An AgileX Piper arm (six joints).
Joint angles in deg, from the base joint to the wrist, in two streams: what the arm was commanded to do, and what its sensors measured. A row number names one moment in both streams.
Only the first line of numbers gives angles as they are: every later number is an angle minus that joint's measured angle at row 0.
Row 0, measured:
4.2 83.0 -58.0 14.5 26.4 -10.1
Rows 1 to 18, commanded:
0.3 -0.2 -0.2 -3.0 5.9 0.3
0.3 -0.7 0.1 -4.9 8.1 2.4
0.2 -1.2 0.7 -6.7 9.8 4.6
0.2 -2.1 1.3 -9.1 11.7 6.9
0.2 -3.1 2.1 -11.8 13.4 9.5
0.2 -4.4 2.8 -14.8 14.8 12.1
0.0 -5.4 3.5 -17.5 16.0 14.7
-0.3 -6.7 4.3 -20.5 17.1 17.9
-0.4 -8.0 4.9 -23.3 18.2 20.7
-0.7 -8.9 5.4 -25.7 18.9 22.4
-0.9 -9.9 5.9 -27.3 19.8 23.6
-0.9 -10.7 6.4 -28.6 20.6 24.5
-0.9 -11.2 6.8 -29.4 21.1 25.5
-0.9 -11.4 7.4 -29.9 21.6 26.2
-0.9 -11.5 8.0 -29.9 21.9 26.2
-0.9 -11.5 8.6 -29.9 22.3 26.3
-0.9 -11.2 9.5 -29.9 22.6 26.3
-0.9 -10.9 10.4 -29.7 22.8 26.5
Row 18, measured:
-0.7 -11.1 7.7 -28.7 21.3 25.0
